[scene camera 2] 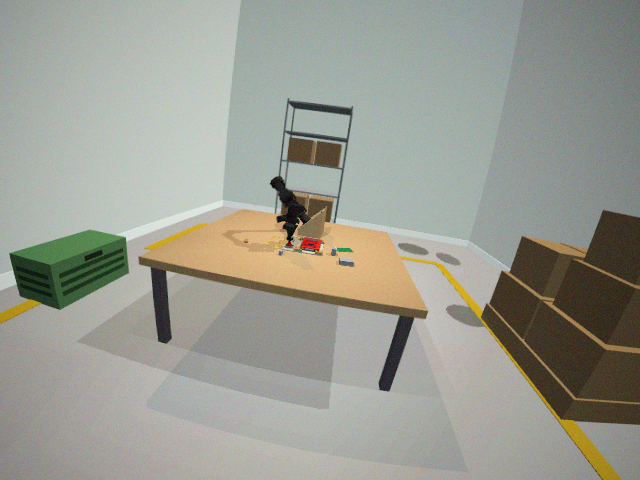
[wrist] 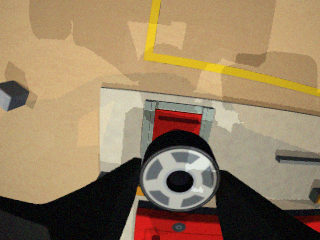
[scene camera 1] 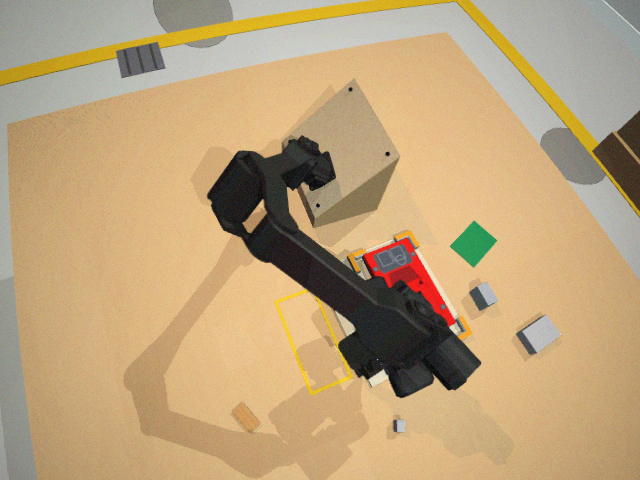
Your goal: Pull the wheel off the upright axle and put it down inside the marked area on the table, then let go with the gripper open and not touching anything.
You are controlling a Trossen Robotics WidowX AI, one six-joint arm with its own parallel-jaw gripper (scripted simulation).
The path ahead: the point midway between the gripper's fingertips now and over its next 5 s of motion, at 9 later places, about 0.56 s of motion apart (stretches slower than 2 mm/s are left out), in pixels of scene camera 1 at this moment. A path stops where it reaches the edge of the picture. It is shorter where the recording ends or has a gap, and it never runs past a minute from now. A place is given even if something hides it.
The gripper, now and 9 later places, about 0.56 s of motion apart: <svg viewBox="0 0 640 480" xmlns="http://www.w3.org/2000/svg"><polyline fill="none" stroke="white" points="377,344 378,343 379,343 381,341 366,336 324,326 318,329 313,338 316,333 322,281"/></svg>
